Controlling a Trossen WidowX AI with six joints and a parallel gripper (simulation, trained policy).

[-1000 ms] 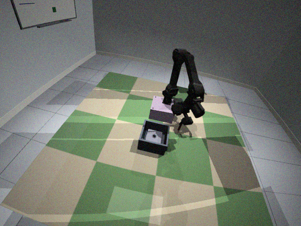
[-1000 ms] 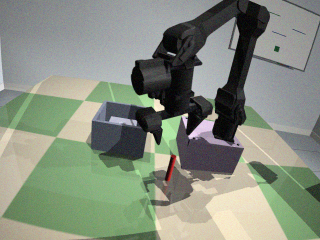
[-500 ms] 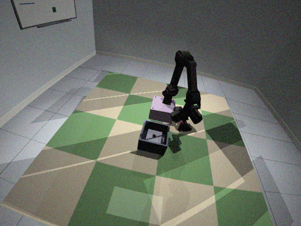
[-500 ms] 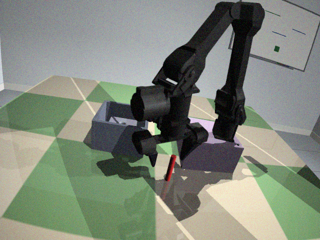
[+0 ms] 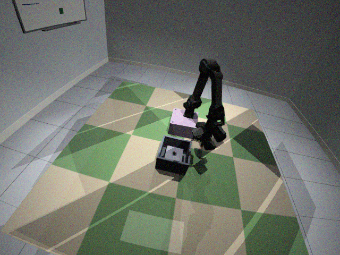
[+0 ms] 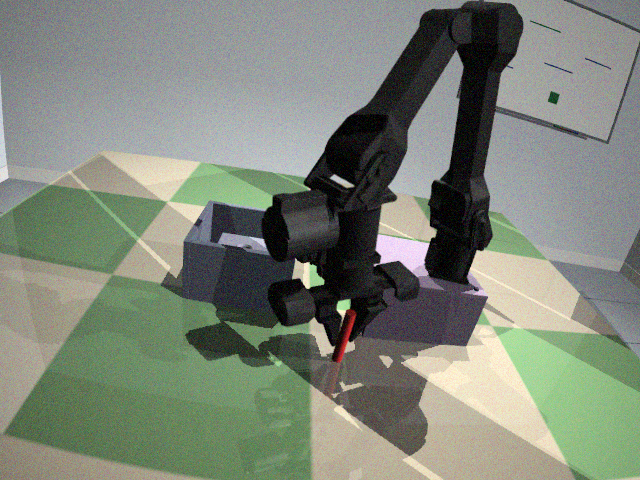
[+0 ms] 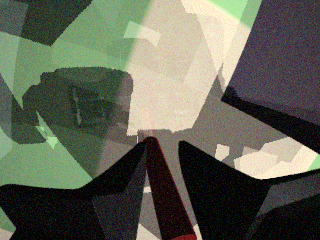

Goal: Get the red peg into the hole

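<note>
Right now the plate is 18 cm ahead of my gripper tip, 13 cm to the right of it and 2 cm above it. From my gripper tip the other things lie so: dark box: 18 cm ahead, 13 cm to the right, 1 cm above; red peg: 2 cm above, 1 cm to the left.
</note>
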